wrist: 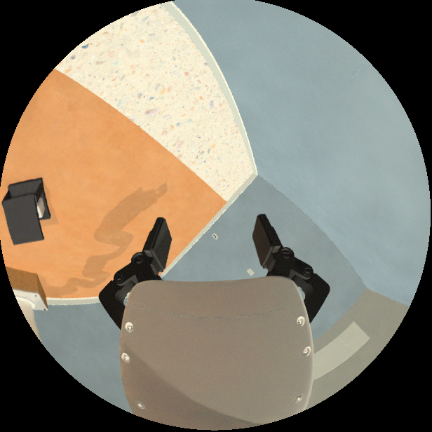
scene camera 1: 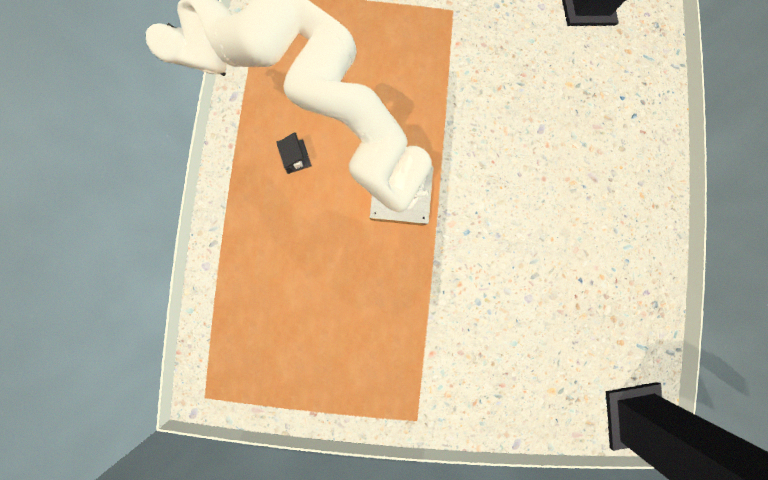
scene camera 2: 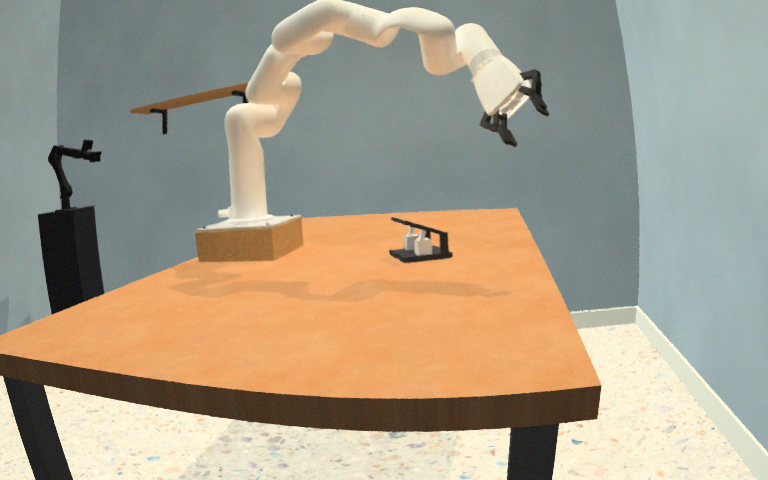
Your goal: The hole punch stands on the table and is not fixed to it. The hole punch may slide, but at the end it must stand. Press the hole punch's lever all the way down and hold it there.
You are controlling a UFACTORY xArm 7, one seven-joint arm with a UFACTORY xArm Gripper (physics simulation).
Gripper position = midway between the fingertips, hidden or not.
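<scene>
Black hole punch [scene camera 2: 414,250], visible also in scene camera 1 [scene camera 1: 304,163]. My gripper [scene camera 2: 527,128], visible also in the wrist view [wrist: 211,226].
</scene>
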